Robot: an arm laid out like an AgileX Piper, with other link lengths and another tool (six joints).
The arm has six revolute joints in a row. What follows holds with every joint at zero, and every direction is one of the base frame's. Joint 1 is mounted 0.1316 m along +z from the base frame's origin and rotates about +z. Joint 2 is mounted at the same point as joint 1 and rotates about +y. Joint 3 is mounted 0.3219 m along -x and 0.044 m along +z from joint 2 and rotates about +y. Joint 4 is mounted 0.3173 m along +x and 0.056 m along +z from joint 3 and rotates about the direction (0.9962, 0, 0.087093). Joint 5 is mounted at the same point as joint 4 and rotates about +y. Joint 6 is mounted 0.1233 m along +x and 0.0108 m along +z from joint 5 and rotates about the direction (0.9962, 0, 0.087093). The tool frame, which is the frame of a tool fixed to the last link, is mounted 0.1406 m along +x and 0.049 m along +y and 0.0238 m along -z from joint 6; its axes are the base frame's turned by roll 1.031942, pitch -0.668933 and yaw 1.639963 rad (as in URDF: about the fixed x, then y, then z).
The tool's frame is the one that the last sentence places.
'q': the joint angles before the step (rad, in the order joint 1, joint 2, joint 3, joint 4, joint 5, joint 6). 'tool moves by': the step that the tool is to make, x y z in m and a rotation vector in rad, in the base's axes. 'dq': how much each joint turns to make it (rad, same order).
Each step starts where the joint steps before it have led.
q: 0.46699, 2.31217, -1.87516, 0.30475, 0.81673, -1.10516
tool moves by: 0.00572, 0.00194, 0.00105, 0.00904, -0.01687, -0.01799
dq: -0.00001, 0.00001, -0.00001, -0.00325, -0.02325, 0.01423
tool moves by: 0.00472, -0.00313, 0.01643, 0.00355, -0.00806, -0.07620
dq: -0.00044, -0.02851, 0.00004, -0.04871, -0.00070, 0.10433
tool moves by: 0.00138, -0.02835, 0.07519, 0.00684, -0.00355, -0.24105
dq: -0.01928, -0.13674, 0.00034, -0.15095, 0.09081, 0.31414
